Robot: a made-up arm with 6 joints. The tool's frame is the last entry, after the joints.
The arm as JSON. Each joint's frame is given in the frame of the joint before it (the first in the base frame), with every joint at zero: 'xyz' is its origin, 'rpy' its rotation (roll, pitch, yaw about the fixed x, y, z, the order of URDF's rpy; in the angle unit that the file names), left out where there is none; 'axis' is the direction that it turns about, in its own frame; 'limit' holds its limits. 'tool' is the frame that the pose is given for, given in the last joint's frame.
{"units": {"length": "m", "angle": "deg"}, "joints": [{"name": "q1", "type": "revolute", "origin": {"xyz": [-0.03, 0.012, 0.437]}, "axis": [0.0, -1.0, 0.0], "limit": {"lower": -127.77, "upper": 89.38}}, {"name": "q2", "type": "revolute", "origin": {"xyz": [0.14, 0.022, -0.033]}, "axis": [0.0, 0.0, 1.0], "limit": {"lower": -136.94, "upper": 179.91}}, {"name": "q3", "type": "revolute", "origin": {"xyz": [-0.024, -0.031, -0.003]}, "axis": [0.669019, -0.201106, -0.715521], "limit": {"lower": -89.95, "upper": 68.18}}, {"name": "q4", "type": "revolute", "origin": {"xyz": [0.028, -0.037, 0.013]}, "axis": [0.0, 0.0, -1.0], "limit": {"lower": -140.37, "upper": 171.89}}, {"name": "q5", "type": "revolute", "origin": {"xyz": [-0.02, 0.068, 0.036]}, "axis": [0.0, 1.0, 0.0], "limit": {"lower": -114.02, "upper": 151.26}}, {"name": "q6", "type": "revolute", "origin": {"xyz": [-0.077, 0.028, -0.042]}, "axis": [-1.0, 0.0, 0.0], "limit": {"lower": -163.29, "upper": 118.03}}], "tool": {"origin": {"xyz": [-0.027, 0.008, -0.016], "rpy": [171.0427, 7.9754, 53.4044]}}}
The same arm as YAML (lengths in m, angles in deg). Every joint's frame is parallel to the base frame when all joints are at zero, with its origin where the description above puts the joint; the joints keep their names.
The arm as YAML. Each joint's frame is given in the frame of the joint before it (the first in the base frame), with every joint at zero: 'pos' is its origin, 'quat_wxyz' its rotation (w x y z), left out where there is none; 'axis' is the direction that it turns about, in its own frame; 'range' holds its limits. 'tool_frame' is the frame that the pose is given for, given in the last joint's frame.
length_unit: m
angle_unit: deg
joints:
  - joint: q1
    pos: [-0.03, 0.012, 0.437]
    axis: [0.0, -1.0, 0.0]
    range: [-127.77, 89.38]
  - joint: q2
    pos: [0.14, 0.022, -0.033]
    axis: [0.0, 0.0, 1.0]
    range: [-136.94, 179.91]
  - joint: q3
    pos: [-0.024, -0.031, -0.003]
    axis: [0.669019, -0.201106, -0.715521]
    range: [-89.95, 68.18]
  - joint: q4
    pos: [0.028, -0.037, 0.013]
    axis: [0.0, 0.0, -1.0]
    range: [-140.37, 171.89]
  - joint: q5
    pos: [-0.02, 0.068, 0.036]
    axis: [0.0, 1.0, 0.0]
    range: [-114.02, 151.26]
  - joint: q6
    pos: [-0.077, 0.028, -0.042]
    axis: [-1.0, 0.0, 0.0]
    range: [-163.29, 118.03]
tool_frame:
  pos: [-0.027, 0.008, -0.016]
  quat_wxyz: [0.100745, 0.88603, 0.451748, -0.026932]

